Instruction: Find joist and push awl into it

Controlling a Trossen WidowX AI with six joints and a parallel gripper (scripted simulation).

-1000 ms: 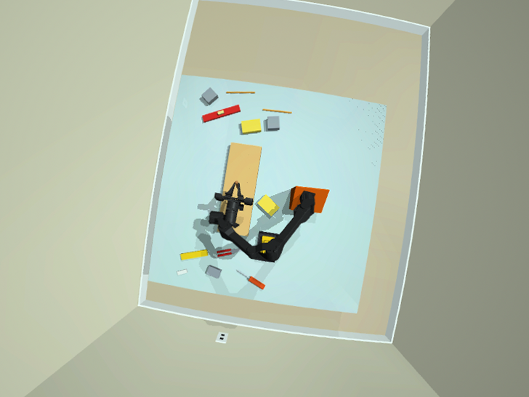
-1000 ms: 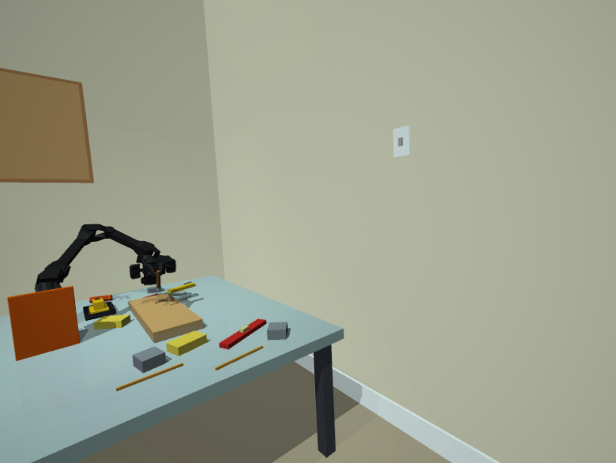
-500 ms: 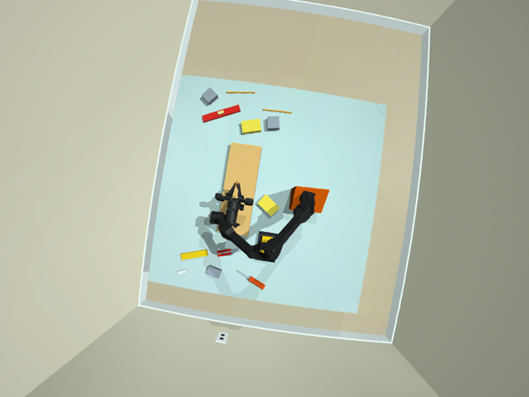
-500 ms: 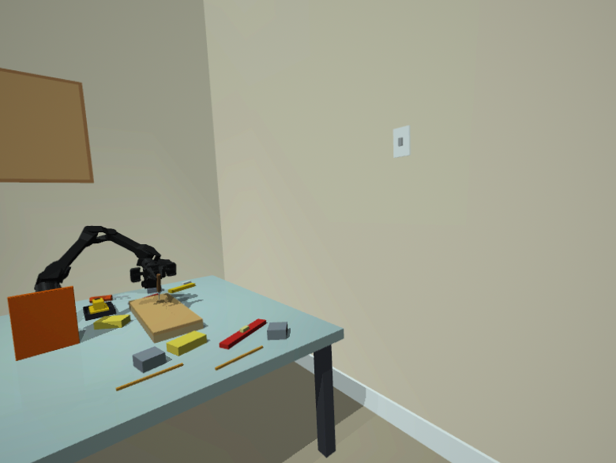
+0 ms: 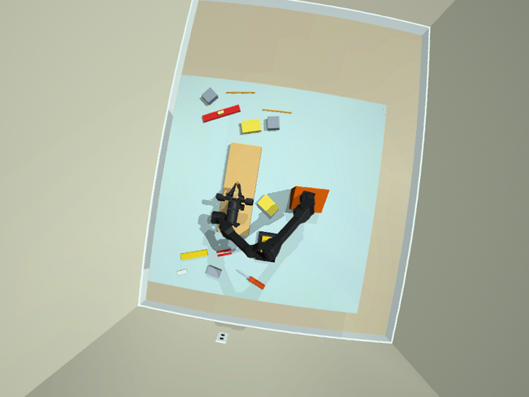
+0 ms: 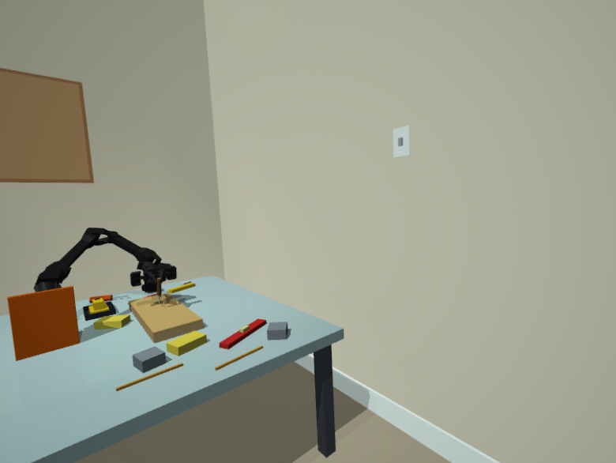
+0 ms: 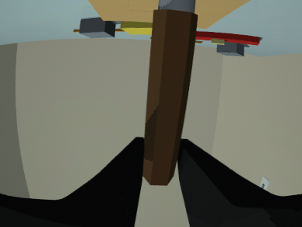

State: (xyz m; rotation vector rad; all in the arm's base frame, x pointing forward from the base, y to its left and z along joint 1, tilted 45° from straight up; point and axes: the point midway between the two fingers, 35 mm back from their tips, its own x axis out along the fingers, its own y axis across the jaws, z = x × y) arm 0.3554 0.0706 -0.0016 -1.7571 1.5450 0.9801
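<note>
Now: gripper tip 2 cm to the right of the awl and 5 cm above it. The rest, counted from my gripper tip: red level 22 cm ahead, 40 cm to the right, 15 cm below; dark tray 23 cm behind, 31 cm to the left, 15 cm below; yellow stud finder 23 cm behind, 33 cm to the left, 12 cm below.
</note>
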